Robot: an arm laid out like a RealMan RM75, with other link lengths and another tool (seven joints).
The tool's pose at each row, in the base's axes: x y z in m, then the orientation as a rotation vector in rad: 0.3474, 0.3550, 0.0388, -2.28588, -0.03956, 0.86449; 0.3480, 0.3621, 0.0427, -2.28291, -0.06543, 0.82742; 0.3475, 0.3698, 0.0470, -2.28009, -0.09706, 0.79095; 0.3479, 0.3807, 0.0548, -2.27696, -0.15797, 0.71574; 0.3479, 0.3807, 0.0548, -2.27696, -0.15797, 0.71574; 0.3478, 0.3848, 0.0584, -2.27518, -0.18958, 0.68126; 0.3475, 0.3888, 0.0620, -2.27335, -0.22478, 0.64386; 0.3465, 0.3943, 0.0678, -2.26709, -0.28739, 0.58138; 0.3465, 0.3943, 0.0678, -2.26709, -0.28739, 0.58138; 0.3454, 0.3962, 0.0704, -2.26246, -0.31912, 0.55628; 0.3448, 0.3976, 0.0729, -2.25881, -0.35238, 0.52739; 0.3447, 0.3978, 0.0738, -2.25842, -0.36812, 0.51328
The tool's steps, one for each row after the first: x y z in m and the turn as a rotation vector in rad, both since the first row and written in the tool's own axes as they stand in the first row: 0.0000, -0.0079, 0.0017, 0.00411, 0.01774, -0.03129; -0.0009, -0.0164, 0.0042, 0.00573, 0.03369, -0.06616; -0.0023, -0.0296, 0.0061, 0.00581, 0.06863, -0.13430; -0.0023, -0.0296, 0.0061, 0.00581, 0.06863, -0.13430; -0.0034, -0.0349, 0.0067, 0.00410, 0.08369, -0.16799; -0.0047, -0.0401, 0.0072, 0.00113, 0.09986, -0.20502; -0.0074, -0.0476, 0.0079, -0.00395, 0.12527, -0.27011; -0.0074, -0.0476, 0.0079, -0.00395, 0.12527, -0.27011; -0.0092, -0.0505, 0.0083, -0.00703, 0.13326, -0.30115; -0.0108, -0.0529, 0.0081, -0.01152, 0.14374, -0.33412; -0.0113, -0.0536, 0.0078, -0.01500, 0.14931, -0.34940
